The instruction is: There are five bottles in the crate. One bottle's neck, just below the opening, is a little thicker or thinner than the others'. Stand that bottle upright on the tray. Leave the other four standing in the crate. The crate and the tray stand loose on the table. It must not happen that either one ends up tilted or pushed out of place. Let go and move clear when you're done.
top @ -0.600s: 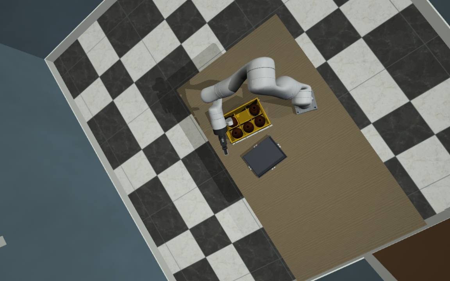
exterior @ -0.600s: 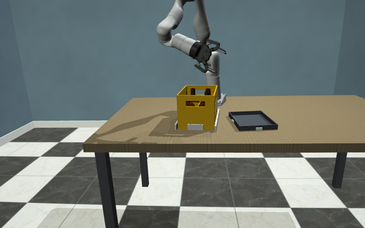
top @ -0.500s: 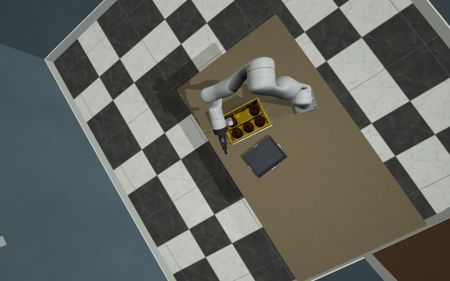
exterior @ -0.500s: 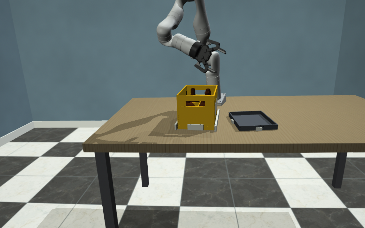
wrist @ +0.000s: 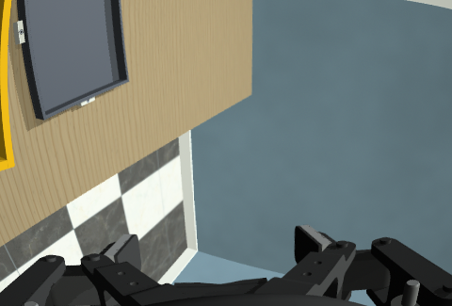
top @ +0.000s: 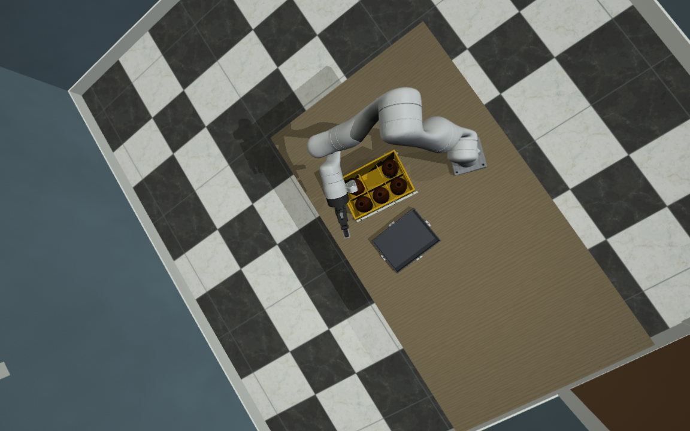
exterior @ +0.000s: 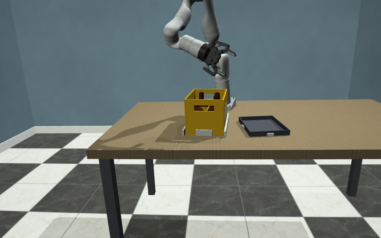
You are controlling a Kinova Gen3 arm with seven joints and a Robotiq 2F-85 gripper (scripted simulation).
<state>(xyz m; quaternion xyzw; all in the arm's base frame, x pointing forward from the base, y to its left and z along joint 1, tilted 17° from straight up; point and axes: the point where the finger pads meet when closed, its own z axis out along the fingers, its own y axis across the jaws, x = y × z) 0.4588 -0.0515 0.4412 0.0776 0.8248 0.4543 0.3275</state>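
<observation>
The yellow crate is 19 cm behind my hand, 6 cm to the right of it and 25 cm below it. The rest, counted from my hand: brown bottle (26 cm behind, 25 cm below); dark tray (11 cm behind, 21 cm to the left, 32 cm below).
</observation>
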